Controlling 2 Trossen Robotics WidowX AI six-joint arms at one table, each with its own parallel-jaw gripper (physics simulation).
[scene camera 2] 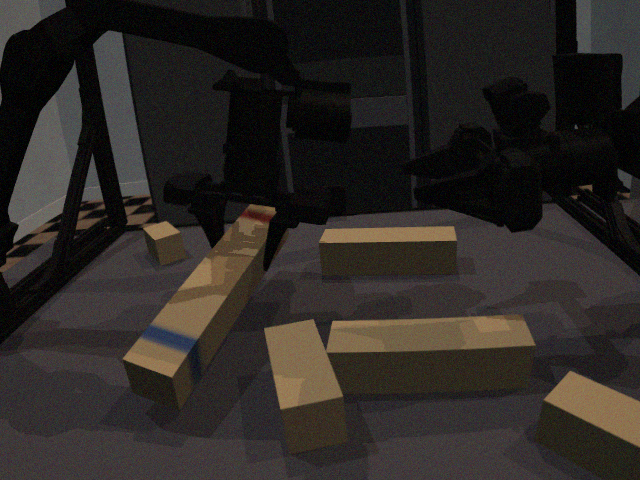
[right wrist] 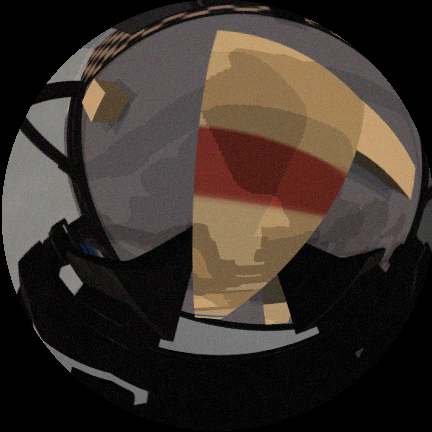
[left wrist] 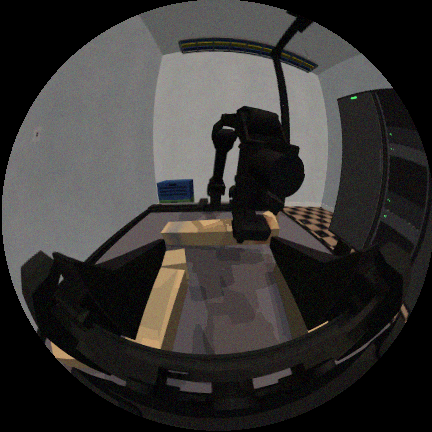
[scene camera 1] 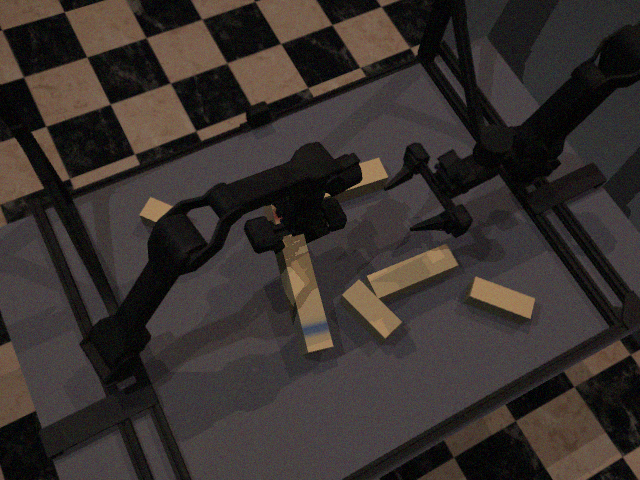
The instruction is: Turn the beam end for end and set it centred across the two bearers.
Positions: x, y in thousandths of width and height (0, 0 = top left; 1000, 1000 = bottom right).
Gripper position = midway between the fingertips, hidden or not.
The right gripper shows in scene camera 2 (380, 555), in the right wrist view (538, 536), in the left wrist view (550, 543) and in scene camera 1 (451, 518). A beam shows in scene camera 2 (257, 761), in the right wrist view (642, 309), in the left wrist view (490, 536) and in scene camera 1 (488, 695).
